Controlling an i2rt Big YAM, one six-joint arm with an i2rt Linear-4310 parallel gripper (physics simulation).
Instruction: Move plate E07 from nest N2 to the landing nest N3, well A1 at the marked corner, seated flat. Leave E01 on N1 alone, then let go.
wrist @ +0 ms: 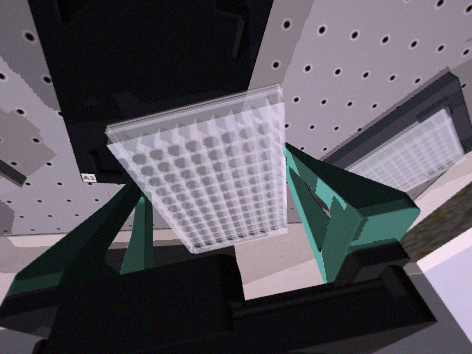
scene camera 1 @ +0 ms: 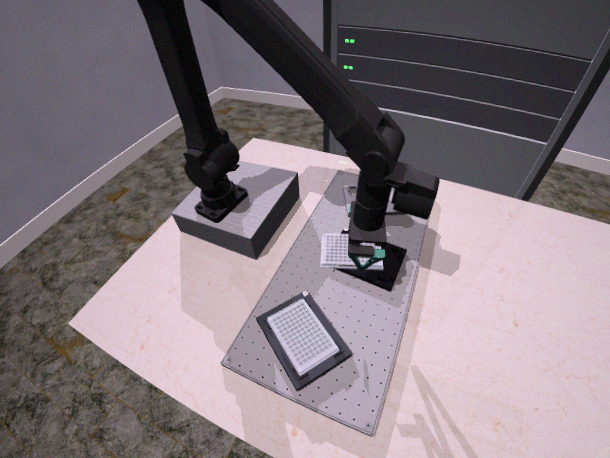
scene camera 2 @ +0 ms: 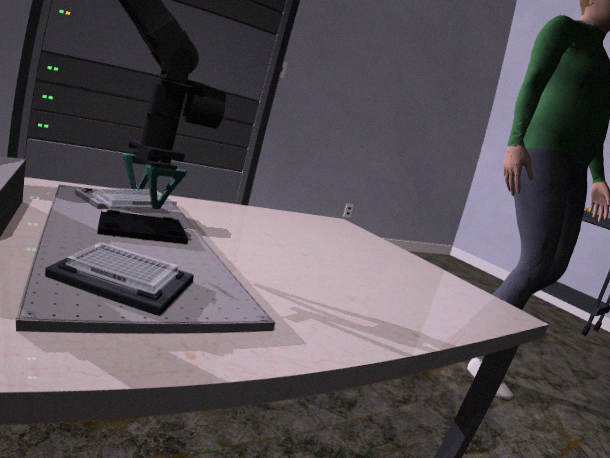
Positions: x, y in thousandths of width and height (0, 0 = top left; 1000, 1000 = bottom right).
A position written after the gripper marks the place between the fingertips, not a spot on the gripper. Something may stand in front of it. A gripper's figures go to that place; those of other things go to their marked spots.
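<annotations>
Perforated grey baseplate (wrist: 721, 210): 0.21 m from the lens. Black nest (wrist: 221, 194): 0.18 m from the lens. Marked spots on the black nest and the perforated grey baseplate: 0.16 m apart. Gripper (wrist: 452, 468): 0.14 m from the lens.
</annotations>
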